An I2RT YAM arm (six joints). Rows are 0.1 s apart.
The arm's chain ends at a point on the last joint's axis. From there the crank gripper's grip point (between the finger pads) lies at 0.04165 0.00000 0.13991 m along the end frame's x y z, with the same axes.
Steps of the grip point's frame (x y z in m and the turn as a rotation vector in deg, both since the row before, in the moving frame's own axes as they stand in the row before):
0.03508, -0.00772, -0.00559, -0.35, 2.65, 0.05
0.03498, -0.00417, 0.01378, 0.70, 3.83, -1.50
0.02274, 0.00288, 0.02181, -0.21, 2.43, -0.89
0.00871, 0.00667, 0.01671, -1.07, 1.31, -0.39
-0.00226, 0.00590, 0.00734, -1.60, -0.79, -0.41
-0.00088, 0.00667, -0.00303, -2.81, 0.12, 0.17
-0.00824, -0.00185, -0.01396, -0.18, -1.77, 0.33
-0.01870, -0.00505, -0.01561, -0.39, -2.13, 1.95
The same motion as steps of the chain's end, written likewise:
0.02866, -0.00861, -0.00351, -0.35, 2.65, 0.05
0.02577, -0.00127, 0.01689, 0.70, 3.83, -1.50
0.01685, 0.00306, 0.02370, -0.21, 2.43, -0.89
0.00551, 0.00436, 0.01772, -1.07, 1.31, -0.39
-0.00034, 0.00228, 0.00683, -1.60, -0.79, -0.41
-0.00116, -0.00031, -0.00277, -2.81, 0.12, 0.17
-0.00390, -0.00252, -0.01518, -0.18, -1.77, 0.33
-0.01343, -0.00734, -0.01705, -0.39, -2.13, 1.95

